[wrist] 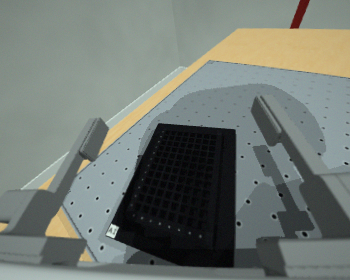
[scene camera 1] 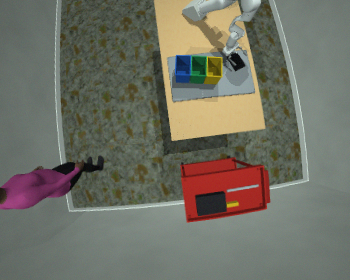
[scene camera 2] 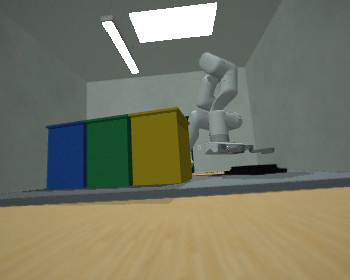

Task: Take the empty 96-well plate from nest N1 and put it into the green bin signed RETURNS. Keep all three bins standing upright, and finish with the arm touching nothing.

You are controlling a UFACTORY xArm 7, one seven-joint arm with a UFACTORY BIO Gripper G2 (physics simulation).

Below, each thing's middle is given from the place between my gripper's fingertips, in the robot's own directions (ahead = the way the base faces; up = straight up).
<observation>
Now: the black 96-well plate (wrist: 177,194) 3 cm behind my hand, 2 cm to the right of it and 6 cm below it. The rest, counted from my hand: black nest (wrist: 171,249): 3 cm behind, 2 cm to the right, 7 cm below; green bin (scene camera 2: 109,144): 7 cm ahead, 43 cm to the right, 1 cm above; yellow bin (scene camera 2: 160,138): 9 cm ahead, 30 cm to the right, 1 cm above.
</observation>
